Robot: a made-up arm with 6 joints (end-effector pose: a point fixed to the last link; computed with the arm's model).
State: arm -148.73 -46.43 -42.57 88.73 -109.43 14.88
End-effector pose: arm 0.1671 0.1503 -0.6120 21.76 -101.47 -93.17
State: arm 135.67 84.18 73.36 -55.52 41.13 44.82
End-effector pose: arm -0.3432 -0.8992 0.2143 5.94 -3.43 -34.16
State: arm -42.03 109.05 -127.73 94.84 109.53 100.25
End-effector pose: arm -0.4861 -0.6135 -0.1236 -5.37 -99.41 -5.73
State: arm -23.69 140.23 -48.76 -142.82 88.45 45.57
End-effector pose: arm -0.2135 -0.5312 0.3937 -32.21 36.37 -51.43
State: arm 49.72 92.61 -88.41 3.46 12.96 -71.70
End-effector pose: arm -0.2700 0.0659 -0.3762 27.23 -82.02 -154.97
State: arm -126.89 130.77 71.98 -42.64 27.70 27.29
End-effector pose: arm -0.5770 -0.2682 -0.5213 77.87 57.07 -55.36
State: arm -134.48 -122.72 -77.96 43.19 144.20 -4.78
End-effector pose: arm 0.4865 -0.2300 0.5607 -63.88 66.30 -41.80
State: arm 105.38 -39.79 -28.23 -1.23 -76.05 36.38
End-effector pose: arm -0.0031 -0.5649 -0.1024 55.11 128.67 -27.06
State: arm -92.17 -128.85 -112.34 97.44 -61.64 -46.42
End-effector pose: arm 0.2258 0.1521 -0.1962 93.08 101.01 50.71
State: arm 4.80 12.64 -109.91 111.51 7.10 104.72
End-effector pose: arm -0.0981 -0.3143 0.2439 79.77 -30.62 16.47
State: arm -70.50 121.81 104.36 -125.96 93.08 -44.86
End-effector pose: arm -0.0701 0.3659 -0.7359 96.75 8.87 25.75
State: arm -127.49 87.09 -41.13 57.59 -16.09 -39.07
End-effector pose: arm -0.0056 0.2035 0.2413 4.77 -64.60 74.51
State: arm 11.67 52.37 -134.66 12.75 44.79 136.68
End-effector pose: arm -0.5472 -0.0930 -0.2043 103.86 52.45 13.07
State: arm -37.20 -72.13 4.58 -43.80 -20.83 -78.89
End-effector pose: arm 0.6459 -0.0302 0.3550 -61.26 -3.33 42.62
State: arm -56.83 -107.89 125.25 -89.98 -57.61 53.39
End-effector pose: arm 0.6029 0.0112 -0.1688 -25.28 70.48 9.81
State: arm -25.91 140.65 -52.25 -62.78 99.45 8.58
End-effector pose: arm -0.2744 -0.1743 0.5597 -68.07 -64.87 10.68
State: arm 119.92 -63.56 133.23 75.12 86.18 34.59
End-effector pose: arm 0.3063 -1.1118 0.2328 -6.57 64.39 -31.21
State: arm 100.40 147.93 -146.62 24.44 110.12 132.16
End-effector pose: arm 0.2202 0.5072 -0.2527 130.76 -44.94 -19.03
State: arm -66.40 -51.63 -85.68 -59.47 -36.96 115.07
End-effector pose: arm 0.2397 0.7821 0.3785 -16.47 19.87 164.11
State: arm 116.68 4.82 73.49 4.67 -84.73 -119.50
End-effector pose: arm -0.0026 -0.3933 -0.1839 57.62 -60.16 -114.50
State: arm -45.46 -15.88 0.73 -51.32 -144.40 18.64
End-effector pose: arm -0.1405 0.3518 0.0618 -37.93 -93.29 -101.33
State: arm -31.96 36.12 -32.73 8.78 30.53 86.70
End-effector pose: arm 0.1382 -0.1059 0.7418 -24.54 46.04 -7.25
